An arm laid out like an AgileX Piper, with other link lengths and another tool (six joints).
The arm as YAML. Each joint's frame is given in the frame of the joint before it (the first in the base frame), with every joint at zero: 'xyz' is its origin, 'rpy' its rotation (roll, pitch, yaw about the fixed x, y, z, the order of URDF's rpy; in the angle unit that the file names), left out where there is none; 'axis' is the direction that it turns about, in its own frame. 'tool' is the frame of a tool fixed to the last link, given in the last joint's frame.
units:
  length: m
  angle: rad
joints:
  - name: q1
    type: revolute
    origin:
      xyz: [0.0, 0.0, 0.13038]
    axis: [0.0, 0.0, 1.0]
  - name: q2
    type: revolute
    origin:
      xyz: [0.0, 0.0, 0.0]
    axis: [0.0, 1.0, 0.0]
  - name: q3
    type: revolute
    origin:
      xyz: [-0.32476, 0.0, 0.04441]
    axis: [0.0, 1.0, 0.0]
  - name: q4
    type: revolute
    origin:
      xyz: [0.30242, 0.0, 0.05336]
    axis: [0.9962, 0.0, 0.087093]
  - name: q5
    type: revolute
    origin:
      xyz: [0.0, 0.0, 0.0]
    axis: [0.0, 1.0, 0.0]
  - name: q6
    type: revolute
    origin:
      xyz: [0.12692, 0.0, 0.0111]
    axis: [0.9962, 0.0, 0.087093]
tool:
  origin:
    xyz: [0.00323, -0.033, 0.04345]
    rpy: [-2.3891, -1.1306, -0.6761]
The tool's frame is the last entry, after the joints.
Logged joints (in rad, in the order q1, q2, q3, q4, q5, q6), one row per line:
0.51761, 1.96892, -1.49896, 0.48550, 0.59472, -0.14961
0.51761, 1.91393, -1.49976, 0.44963, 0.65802, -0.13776
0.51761, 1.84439, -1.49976, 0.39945, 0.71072, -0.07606
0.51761, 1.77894, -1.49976, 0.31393, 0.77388, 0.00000
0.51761, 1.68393, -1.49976, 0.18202, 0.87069, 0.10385
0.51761, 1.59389, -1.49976, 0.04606, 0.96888, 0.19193
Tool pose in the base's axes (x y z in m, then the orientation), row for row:
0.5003, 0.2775, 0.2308, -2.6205, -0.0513, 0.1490
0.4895, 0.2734, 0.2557, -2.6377, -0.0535, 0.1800
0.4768, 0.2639, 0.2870, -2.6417, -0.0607, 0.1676
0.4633, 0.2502, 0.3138, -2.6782, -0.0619, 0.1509
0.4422, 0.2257, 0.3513, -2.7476, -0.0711, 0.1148
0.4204, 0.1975, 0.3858, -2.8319, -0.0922, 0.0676
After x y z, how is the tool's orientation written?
As angles about the fixed x, y, z axes (roll, pitch, yaw), in radians.
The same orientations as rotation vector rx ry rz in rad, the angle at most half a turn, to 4 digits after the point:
-2.6096, -0.2127, -0.0150
-2.6228, -0.2549, -0.0093
-2.6275, -0.2412, -0.0234
-2.6657, -0.2211, -0.0350
-2.7379, -0.1768, -0.0660
-2.8246, -0.1159, -0.1154

